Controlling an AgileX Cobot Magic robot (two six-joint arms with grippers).
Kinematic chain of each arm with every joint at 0, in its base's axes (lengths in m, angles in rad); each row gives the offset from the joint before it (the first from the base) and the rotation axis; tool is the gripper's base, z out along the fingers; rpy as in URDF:
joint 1: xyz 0 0 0.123 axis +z
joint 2: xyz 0 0 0 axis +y
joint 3: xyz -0.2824 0 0.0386 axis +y
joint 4: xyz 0.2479 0 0.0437 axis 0.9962 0 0.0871
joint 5: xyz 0 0 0 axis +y
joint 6: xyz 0.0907 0 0.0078 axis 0.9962 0 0.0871
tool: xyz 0 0 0 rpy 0 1.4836 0
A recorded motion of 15 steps. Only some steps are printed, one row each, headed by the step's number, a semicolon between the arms.
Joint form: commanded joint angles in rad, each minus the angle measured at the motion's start. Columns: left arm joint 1, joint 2, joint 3, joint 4, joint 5, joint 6; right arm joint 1, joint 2, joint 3, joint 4, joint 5, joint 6.
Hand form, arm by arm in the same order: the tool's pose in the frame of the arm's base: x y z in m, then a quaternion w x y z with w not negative. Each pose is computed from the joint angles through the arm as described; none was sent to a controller.
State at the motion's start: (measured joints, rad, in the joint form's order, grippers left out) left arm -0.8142 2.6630 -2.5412 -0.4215 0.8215 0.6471; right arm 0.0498 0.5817 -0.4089 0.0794 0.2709 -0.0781
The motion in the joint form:
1: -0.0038 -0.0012 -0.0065 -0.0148 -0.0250 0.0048; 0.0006 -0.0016 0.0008 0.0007 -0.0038 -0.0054
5: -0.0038 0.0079 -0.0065 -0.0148 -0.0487 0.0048; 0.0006 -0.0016 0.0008 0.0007 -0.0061 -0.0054
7: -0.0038 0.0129 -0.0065 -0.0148 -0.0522 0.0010; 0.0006 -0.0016 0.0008 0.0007 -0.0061 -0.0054
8: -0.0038 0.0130 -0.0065 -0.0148 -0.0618 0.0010; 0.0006 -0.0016 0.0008 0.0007 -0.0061 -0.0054
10: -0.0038 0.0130 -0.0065 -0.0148 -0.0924 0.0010; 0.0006 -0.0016 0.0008 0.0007 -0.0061 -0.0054
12: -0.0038 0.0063 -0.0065 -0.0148 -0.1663 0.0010; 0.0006 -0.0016 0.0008 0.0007 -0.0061 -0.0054
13: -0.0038 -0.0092 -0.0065 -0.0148 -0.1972 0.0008; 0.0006 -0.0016 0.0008 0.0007 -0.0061 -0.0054
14: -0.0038 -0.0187 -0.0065 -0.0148 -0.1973 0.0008; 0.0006 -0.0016 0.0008 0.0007 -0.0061 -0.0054
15: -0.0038 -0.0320 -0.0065 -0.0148 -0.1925 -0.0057; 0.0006 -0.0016 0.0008 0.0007 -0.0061 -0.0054
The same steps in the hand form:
1: 0.3775 -0.4432 0.1735 0.33865 0.54686 0.73089 -0.22816; 0.1218 0.0081 0.2793 0.57239 -0.02925 0.81919 0.02130
5: 0.3793 -0.4443 0.1696 0.34537 0.54269 0.73112 -0.22731; 0.1219 0.0081 0.2795 0.57333 -0.02917 0.81853 0.02126
7: 0.3797 -0.4445 0.1669 0.34429 0.54085 0.73292 -0.22753; 0.1219 0.0081 0.2795 0.57333 -0.02917 0.81853 0.02126
8: 0.3803 -0.4448 0.1673 0.34861 0.53899 0.73227 -0.22747; 0.1219 0.0081 0.2795 0.57333 -0.02917 0.81853 0.02126
10: 0.3823 -0.4456 0.1691 0.36248 0.53293 0.73003 -0.22725; 0.1219 0.0081 0.2795 0.57333 -0.02917 0.81853 0.02126
12: 0.3867 -0.4472 0.1776 0.39854 0.51734 0.72247 -0.22710; 0.1219 0.0081 0.2795 0.57333 -0.02917 0.81853 0.02126
13: 0.3880 -0.4471 0.1887 0.41888 0.50954 0.71615 -0.22810; 0.1219 0.0081 0.2795 0.57333 -0.02917 0.81853 0.02126
14: 0.3875 -0.4466 0.1944 0.42301 0.50880 0.71398 -0.22893; 0.1219 0.0081 0.2795 0.57333 -0.02917 0.81853 0.02126
15: 0.3866 -0.4458 0.2019 0.42587 0.50653 0.71307 -0.23151; 0.1219 0.0081 0.2795 0.57333 -0.02917 0.81853 0.02126

